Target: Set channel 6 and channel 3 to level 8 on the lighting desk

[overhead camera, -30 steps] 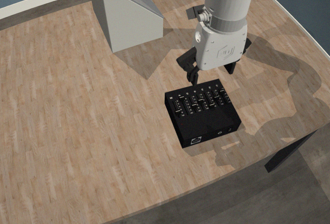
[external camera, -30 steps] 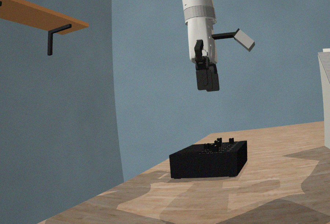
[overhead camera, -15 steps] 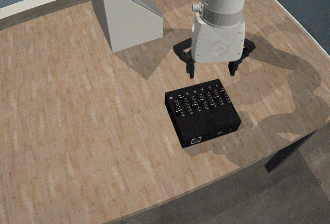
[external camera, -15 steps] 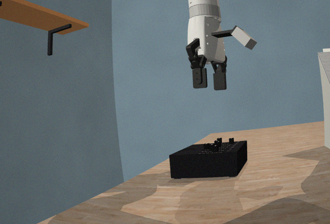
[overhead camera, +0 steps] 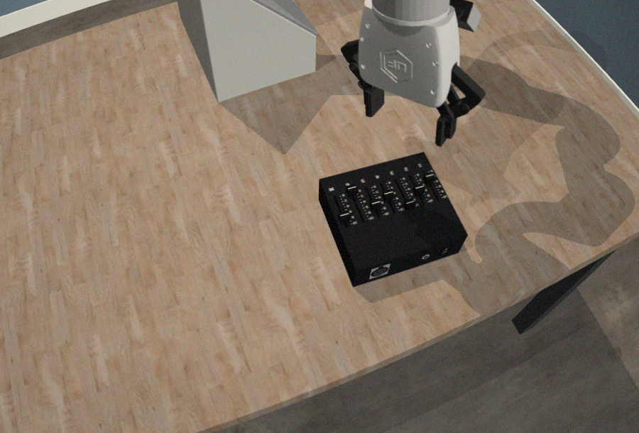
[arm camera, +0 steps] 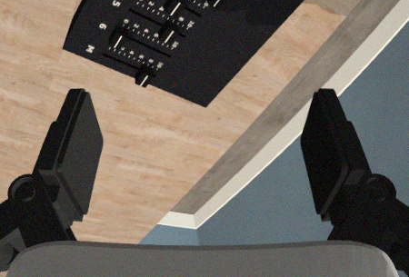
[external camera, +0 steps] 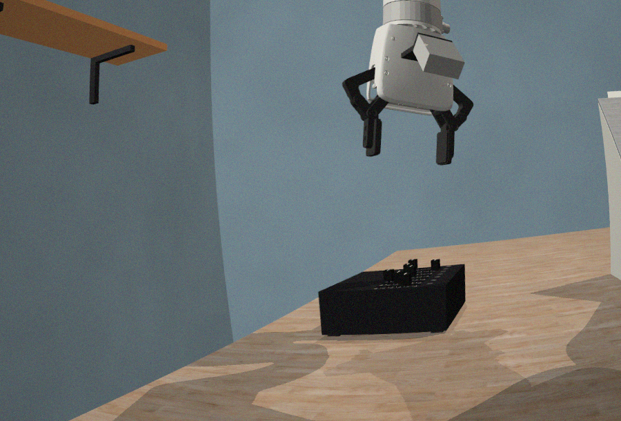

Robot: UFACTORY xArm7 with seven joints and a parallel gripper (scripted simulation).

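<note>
Now: the channel 3 fader cap 14 cm below my hand, 3 cm ahead of it and 1 cm to the left of it. Also, from my hand: master fader cap: 14 cm below, 8 cm to the right, 2 cm ahead; channel 5 fader cap: 14 cm below, 3 cm to the right, 2 cm ahead; channel 6 fader cap: 14 cm below, 6 cm to the right, 1 cm behind.
</note>
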